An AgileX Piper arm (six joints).
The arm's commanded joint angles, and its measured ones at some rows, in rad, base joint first. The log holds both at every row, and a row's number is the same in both.
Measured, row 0:
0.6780, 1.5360, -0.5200, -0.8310, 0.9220, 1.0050
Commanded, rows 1 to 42:
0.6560, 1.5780, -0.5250, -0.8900, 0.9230, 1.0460
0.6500, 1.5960, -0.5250, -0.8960, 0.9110, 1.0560
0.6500, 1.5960, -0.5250, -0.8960, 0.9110, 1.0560
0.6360, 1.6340, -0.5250, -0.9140, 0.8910, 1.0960
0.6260, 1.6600, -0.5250, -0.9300, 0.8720, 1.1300
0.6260, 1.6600, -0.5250, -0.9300, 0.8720, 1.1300
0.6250, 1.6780, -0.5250, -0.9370, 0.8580, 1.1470
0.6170, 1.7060, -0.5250, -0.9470, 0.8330, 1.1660
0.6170, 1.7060, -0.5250, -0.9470, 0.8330, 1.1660
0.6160, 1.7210, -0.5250, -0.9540, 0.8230, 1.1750
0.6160, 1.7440, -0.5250, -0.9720, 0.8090, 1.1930
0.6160, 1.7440, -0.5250, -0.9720, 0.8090, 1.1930
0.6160, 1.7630, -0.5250, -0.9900, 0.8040, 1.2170
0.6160, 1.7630, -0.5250, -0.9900, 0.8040, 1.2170
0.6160, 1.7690, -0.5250, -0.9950, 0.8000, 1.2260
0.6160, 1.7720, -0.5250, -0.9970, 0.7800, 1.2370
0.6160, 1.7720, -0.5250, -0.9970, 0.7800, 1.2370
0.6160, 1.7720, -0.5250, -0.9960, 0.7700, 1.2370
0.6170, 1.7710, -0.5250, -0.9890, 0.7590, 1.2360
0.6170, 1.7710, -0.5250, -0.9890, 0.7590, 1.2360
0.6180, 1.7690, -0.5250, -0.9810, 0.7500, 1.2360
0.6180, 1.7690, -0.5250, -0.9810, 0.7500, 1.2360
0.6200, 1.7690, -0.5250, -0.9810, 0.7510, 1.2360
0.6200, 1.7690, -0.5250, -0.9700, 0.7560, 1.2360
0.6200, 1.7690, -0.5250, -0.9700, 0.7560, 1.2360
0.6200, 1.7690, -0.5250, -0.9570, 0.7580, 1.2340
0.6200, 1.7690, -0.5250, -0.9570, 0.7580, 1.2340
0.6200, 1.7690, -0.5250, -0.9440, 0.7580, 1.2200
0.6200, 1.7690, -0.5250, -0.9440, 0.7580, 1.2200
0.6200, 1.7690, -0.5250, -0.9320, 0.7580, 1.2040
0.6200, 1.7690, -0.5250, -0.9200, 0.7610, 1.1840
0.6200, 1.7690, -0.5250, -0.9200, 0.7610, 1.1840
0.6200, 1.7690, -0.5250, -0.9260, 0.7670, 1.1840
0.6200, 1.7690, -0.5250, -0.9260, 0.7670, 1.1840
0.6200, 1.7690, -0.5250, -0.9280, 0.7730, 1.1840
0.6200, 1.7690, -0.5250, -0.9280, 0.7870, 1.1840
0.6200, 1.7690, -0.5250, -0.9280, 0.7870, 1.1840
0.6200, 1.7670, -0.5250, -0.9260, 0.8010, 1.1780
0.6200, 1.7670, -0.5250, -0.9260, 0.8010, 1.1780
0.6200, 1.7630, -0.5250, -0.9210, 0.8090, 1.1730
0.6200, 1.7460, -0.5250, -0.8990, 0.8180, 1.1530
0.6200, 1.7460, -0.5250, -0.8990, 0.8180, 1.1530
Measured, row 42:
0.6230, 1.7650, -0.5230, -0.9170, 0.7900, 1.1810
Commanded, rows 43 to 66:
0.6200, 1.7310, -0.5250, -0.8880, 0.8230, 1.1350
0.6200, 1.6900, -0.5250, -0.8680, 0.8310, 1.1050
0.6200, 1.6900, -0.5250, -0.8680, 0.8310, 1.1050
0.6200, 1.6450, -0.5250, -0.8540, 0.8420, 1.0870
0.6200, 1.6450, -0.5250, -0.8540, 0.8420, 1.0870
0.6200, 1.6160, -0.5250, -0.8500, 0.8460, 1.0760
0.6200, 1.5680, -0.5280, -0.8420, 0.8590, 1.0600
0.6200, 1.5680, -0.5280, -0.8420, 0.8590, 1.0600
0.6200, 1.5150, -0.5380, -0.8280, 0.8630, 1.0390
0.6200, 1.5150, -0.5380, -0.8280, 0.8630, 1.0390
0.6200, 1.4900, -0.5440, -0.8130, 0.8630, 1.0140
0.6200, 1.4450, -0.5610, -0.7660, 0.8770, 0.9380
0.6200, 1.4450, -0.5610, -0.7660, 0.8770, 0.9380
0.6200, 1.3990, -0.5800, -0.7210, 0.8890, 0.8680
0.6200, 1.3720, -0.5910, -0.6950, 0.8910, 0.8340
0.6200, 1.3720, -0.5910, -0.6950, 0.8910, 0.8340
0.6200, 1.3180, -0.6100, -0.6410, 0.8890, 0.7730
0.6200, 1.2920, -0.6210, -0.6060, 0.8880, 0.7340
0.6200, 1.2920, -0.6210, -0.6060, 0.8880, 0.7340
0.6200, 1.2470, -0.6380, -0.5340, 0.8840, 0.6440
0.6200, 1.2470, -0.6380, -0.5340, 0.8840, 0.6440
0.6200, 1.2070, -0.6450, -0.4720, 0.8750, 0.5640
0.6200, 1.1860, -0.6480, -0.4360, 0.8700, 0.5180
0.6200, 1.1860, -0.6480, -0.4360, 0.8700, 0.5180
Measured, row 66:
0.6230, 1.2150, -0.6420, -0.4920, 0.8740, 0.6000
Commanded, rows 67 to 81:
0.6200, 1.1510, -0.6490, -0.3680, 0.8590, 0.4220
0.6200, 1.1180, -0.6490, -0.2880, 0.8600, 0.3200
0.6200, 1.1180, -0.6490, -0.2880, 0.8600, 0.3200
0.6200, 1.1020, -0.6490, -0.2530, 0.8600, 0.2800
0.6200, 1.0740, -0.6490, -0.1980, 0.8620, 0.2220
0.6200, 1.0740, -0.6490, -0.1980, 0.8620, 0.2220
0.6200, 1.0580, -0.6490, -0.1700, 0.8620, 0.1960
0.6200, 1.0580, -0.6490, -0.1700, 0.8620, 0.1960
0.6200, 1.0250, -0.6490, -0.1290, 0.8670, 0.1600
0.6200, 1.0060, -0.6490, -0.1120, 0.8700, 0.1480
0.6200, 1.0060, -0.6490, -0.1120, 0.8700, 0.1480
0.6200, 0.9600, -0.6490, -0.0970, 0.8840, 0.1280
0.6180, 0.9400, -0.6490, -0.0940, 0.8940, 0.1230
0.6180, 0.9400, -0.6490, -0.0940, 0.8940, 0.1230
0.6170, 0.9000, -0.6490, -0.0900, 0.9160, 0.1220
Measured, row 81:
0.6230, 0.9510, -0.6460, -0.0990, 0.8810, 0.1440
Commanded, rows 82 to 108:
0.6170, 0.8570, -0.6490, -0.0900, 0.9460, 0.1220
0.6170, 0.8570, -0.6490, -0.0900, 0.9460, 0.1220
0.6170, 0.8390, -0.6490, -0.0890, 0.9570, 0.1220
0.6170, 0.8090, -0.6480, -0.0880, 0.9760, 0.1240
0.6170, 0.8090, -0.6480, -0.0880, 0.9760, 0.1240
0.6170, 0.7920, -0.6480, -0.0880, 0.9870, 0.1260
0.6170, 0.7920, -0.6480, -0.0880, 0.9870, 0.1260
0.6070, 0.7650, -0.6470, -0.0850, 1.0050, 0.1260
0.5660, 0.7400, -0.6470, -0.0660, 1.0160, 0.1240
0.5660, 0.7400, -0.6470, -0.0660, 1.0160, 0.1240
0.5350, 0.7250, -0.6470, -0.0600, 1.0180, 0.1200
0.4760, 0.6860, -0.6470, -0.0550, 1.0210, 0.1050
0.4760, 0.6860, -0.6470, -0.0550, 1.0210, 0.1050
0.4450, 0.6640, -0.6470, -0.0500, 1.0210, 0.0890
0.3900, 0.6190, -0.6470, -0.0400, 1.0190, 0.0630
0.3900, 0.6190, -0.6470, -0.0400, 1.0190, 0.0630
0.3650, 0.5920, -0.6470, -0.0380, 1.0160, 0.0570
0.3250, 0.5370, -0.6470, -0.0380, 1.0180, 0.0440
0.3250, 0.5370, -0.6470, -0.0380, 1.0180, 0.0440
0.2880, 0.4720, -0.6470, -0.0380, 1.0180, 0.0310
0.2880, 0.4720, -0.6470, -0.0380, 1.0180, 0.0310
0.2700, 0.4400, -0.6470, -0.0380, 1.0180, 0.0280
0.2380, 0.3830, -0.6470, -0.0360, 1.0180, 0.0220
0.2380, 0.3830, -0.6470, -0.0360, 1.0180, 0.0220
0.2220, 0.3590, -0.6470, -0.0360, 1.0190, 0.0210
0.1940, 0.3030, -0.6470, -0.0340, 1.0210, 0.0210
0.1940, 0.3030, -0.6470, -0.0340, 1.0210, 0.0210
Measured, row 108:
0.2300, 0.3700, -0.6460, -0.0430, 1.0150, 0.0340
